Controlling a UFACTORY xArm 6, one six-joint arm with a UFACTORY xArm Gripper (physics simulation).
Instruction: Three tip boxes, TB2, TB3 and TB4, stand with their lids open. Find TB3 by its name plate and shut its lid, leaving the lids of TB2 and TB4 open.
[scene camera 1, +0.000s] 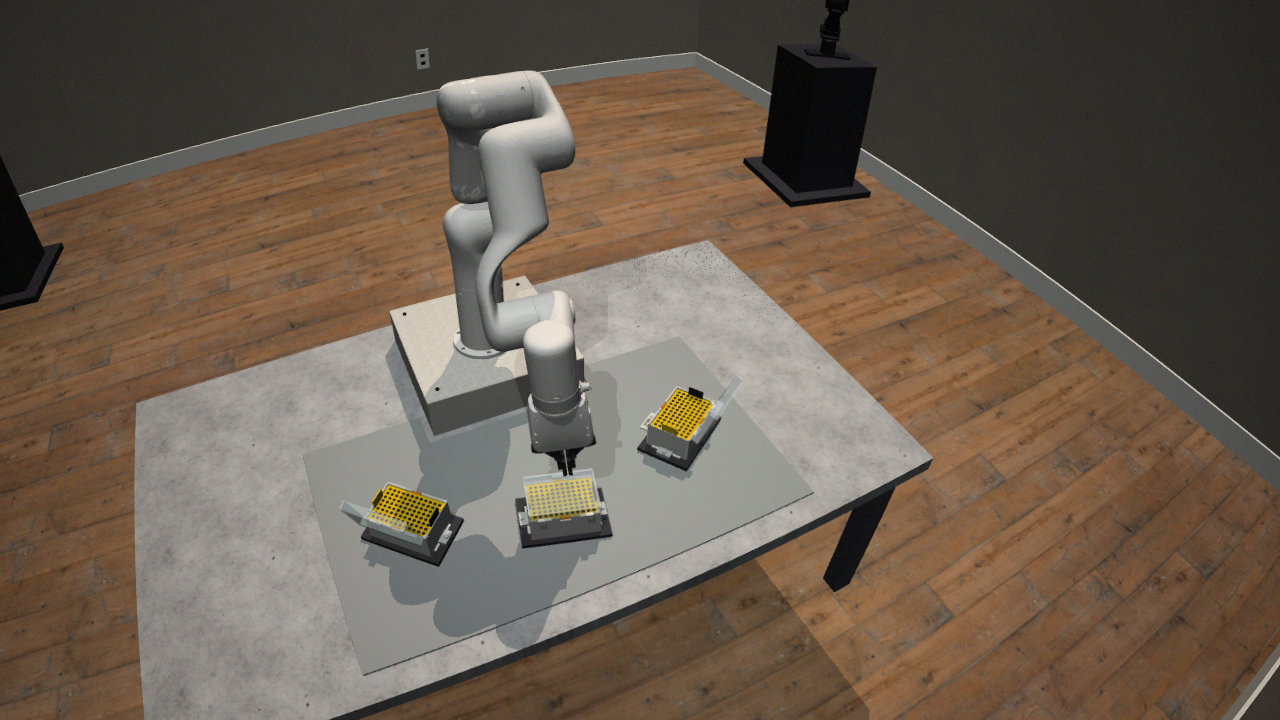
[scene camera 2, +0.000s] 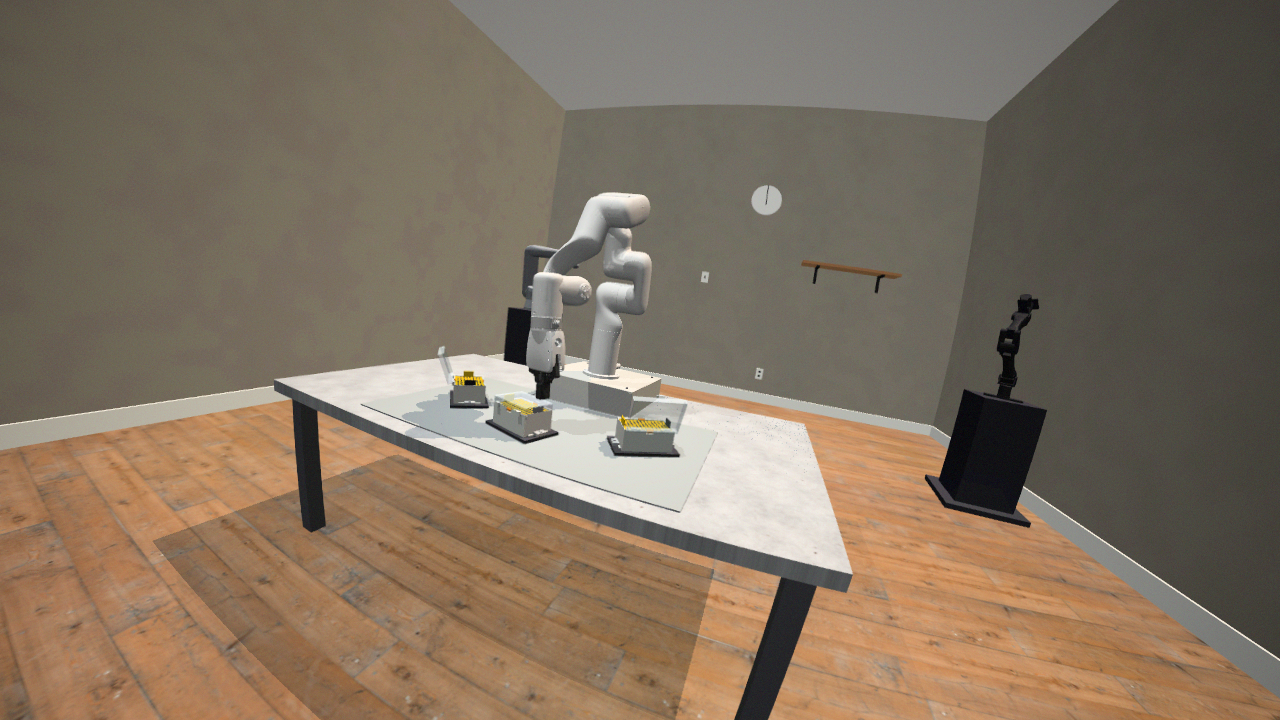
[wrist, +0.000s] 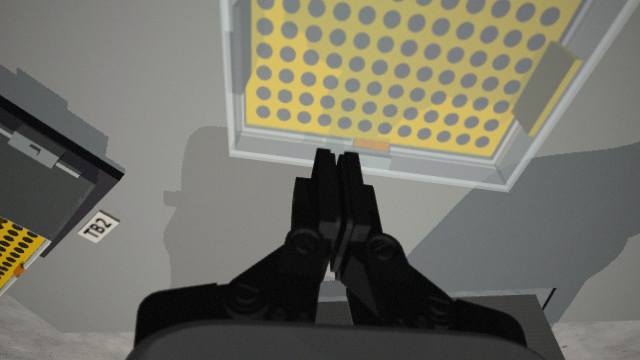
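The middle box, TB3 by its place between the others, shows no readable name plate. Its clear lid lies over the yellow tip rack; whether it is fully latched I cannot tell. My gripper is shut and empty, on the robot-base side of this box, fingertips close to the lid's rim; contact is unclear. The name plate TB2 lies beside a box whose lid stands open. The third box has its lid open.
The boxes stand on a grey mat on the table. The robot's base block is behind the middle box, seen from scene camera 1. TB2 and the third box flank the middle one.
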